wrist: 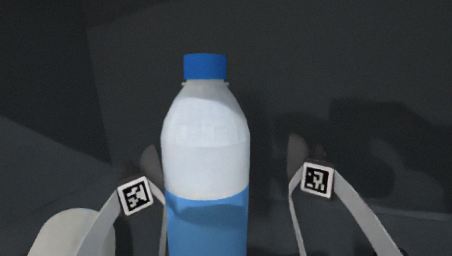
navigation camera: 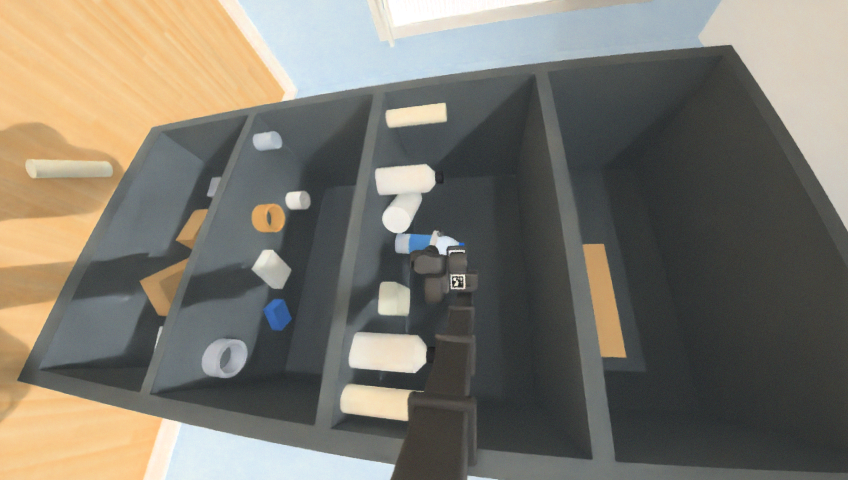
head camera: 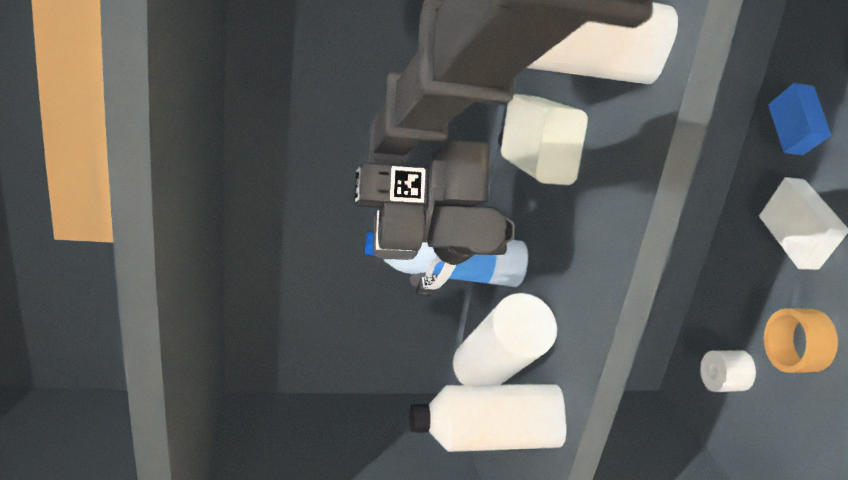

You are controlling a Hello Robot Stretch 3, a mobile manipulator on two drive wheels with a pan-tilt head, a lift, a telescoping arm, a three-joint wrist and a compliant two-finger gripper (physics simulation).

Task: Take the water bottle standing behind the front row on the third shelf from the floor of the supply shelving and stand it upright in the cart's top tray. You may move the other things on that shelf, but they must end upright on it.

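Places are measured from the robot's base along level axes (x ahead, y left, z up), in millimetres.
Pixels of known places: gripper, fingertip midpoint: (navigation camera: pixel 439 249).
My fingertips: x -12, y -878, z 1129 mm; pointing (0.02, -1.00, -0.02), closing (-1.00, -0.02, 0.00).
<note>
Behind a point stands the place of what it marks.
The water bottle (head camera: pixel 476 269) {z 1065, x 23, y -829 mm} (navigation camera: pixel 419 242) {z 1075, x 15, y -827 mm} (wrist: pixel 206 170), with a blue cap and blue label, stands upright on the third shelf of the supply shelving (head camera: pixel 654 237) {z 980, x -20, y -550 mm} (navigation camera: pixel 349 255) {z 975, x 5, y -562 mm}. My gripper (head camera: pixel 423 261) {z 1129, x -12, y -878 mm} (navigation camera: pixel 443 240) {z 1129, x -12, y -878 mm} (wrist: pixel 224 156) {z 1129, x -12, y -878 mm} is open around the bottle's upper body. In the wrist view the left fingertip is close beside the bottle and a wider gap separates the right fingertip from it. Whether the left finger touches it is unclear. The wrist hides part of the bottle in the head and navigation views. The cart does not show.
A white cylinder (head camera: pixel 505 339) {z 1058, x 101, y -726 mm} (navigation camera: pixel 402 212) {z 1053, x 104, y -725 mm} (wrist: pixel 70 235) and a black-capped white bottle (head camera: pixel 499 418) {z 1071, x 185, y -696 mm} (navigation camera: pixel 404 179) {z 1070, x 187, y -695 mm} stand on one side. A pale block (head camera: pixel 544 139) {z 1039, x -128, y -680 mm} (navigation camera: pixel 393 298) {z 1032, x -123, y -682 mm}, another white bottle (navigation camera: pixel 386 352) {z 1070, x -186, y -513 mm} and a cream cylinder (navigation camera: pixel 377 402) {z 1066, x -259, y -463 mm} stand on the arm's side.
</note>
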